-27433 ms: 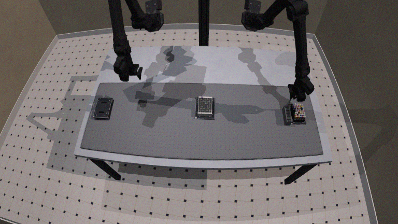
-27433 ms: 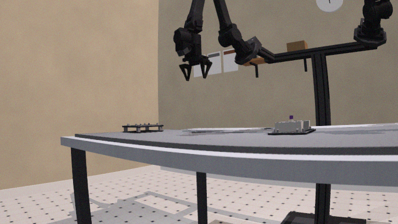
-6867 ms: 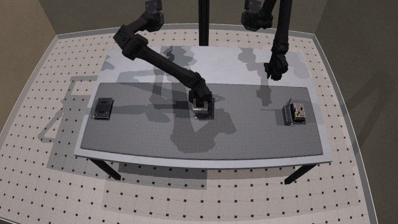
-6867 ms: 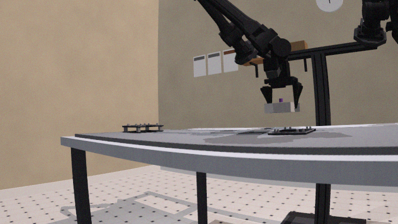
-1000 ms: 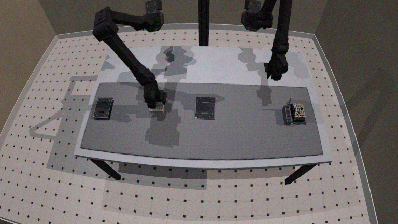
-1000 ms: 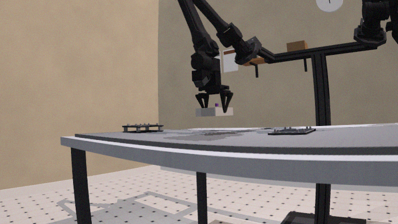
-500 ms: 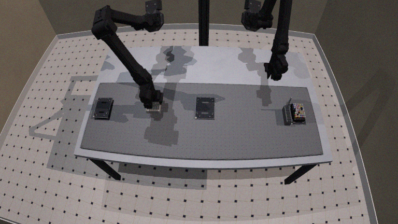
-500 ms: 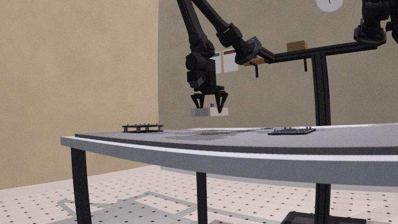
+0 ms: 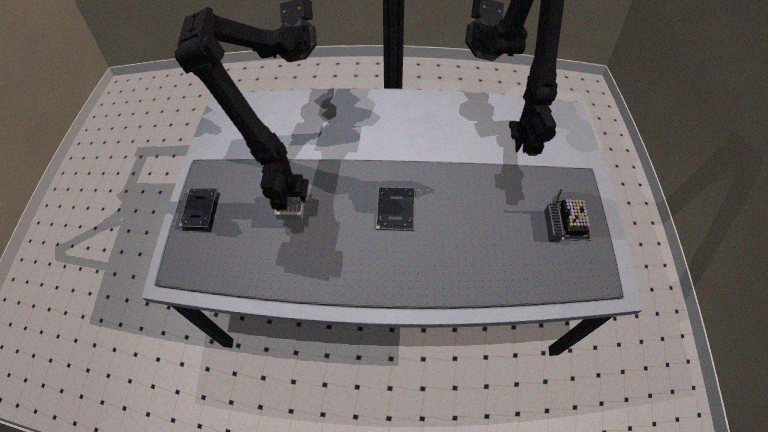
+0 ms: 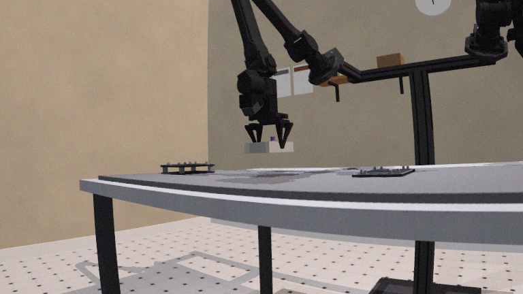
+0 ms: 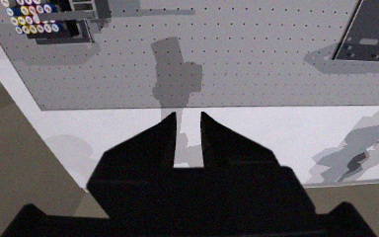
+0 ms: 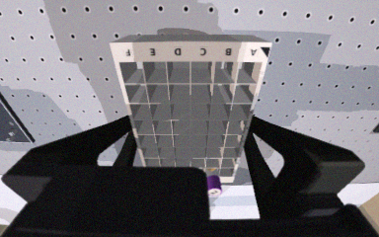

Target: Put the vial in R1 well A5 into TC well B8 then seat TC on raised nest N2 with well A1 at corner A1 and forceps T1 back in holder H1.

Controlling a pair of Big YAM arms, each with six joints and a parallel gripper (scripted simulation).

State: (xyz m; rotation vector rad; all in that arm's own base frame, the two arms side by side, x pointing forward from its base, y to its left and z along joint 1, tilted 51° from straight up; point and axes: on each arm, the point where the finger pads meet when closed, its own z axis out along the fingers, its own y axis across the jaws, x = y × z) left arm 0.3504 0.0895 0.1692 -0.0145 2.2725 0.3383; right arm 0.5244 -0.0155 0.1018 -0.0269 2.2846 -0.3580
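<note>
The raised nest n2 lies 37 cm to the right of my right hand, 6 cm below it and 1 cm behind it. From my right hand the other things lie so: holder h1: 87 cm to the left, 7 cm below, 7 cm ahead; then tube carrier TC: right at my right hand.
</note>
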